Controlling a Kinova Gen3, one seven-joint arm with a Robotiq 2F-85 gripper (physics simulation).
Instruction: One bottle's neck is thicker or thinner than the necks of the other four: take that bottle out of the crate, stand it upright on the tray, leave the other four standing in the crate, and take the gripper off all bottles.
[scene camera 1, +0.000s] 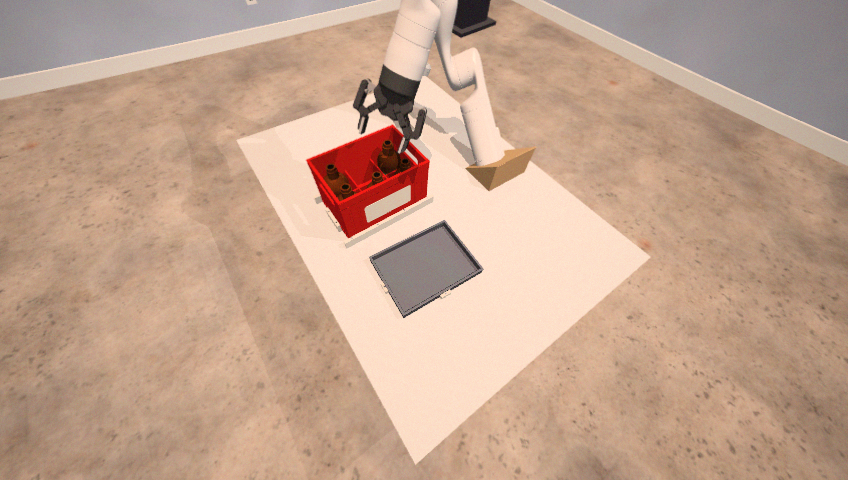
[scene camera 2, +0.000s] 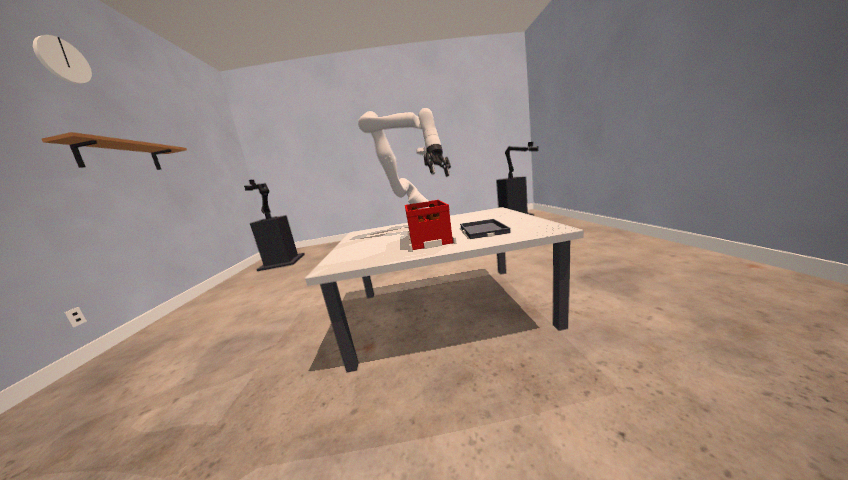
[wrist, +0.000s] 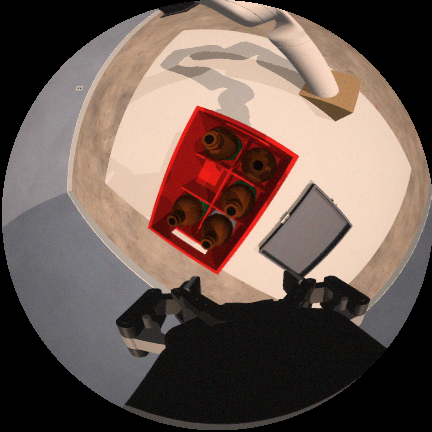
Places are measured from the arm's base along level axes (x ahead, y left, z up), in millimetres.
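Pixels of known places: gripper, fingertip midpoint: (scene camera 1: 380, 143) (scene camera 2: 440, 175) (wrist: 242, 283); arm's base, origin of the base link: (scene camera 1: 489, 160) (wrist: 323, 87).
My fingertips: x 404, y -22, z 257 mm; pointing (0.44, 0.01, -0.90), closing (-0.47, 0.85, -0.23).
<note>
For each thing: its top centre in the pictures, then the offset to it from my fingertips. "spot": a spot on its surface instead. Level surfaces: height alone.
- red crate, middle of its top: (wrist: 206, 196) (scene camera 1: 368, 160) (scene camera 2: 424, 204) dx -14, dy -96, dz -128 mm
- upper left bottle, middle of its top: (wrist: 208, 138) (scene camera 1: 387, 142) dx -105, dy -138, dz -140 mm
- upper right bottle, middle of its top: (wrist: 257, 164) (scene camera 1: 405, 161) dx -99, dy -45, dz -140 mm
- middle right bottle, middle of its top: (wrist: 230, 210) (scene camera 1: 376, 174) dx -7, dy -50, dz -140 mm
- lower left bottle, middle of its top: (wrist: 171, 221) (scene camera 1: 330, 166) dx +75, dy -148, dz -140 mm
- lower right bottle, middle of its top: (wrist: 205, 244) (scene camera 1: 345, 186) dx +81, dy -63, dz -140 mm
- dark grey tray, surface spot: (scene camera 1: 425, 270) spot: dx +16, dy +194, dz -297 mm
- white table, its level: dz -303 mm
The red crate (scene camera 1: 419, 183) (scene camera 2: 429, 233) (wrist: 172, 177) stands on the table, holding several upright brown bottles. In the wrist view they are an upper left bottle (wrist: 226, 145), an upper right bottle (wrist: 259, 167), a middle right bottle (wrist: 240, 198), a lower left bottle (wrist: 188, 210) and a lower right bottle (wrist: 218, 231); the middle left compartment is empty. I cannot tell which neck differs in thickness. The dark grey tray (scene camera 1: 425, 270) (scene camera 2: 484, 227) (wrist: 307, 230) is empty beside the crate. My gripper (scene camera 1: 383, 137) (scene camera 2: 440, 172) (wrist: 242, 283) is open and empty, high above the crate, touching no bottle.
The arm's base stands on a tan wedge block (scene camera 1: 510, 171) (wrist: 347, 95) at the back of the white table (scene camera 1: 535, 267) (scene camera 2: 368, 258). Crate walls and inner dividers surround the bottles. Two dark pedestals (scene camera 2: 273, 240) (scene camera 2: 511, 195) with small black arms stand away from the table.
</note>
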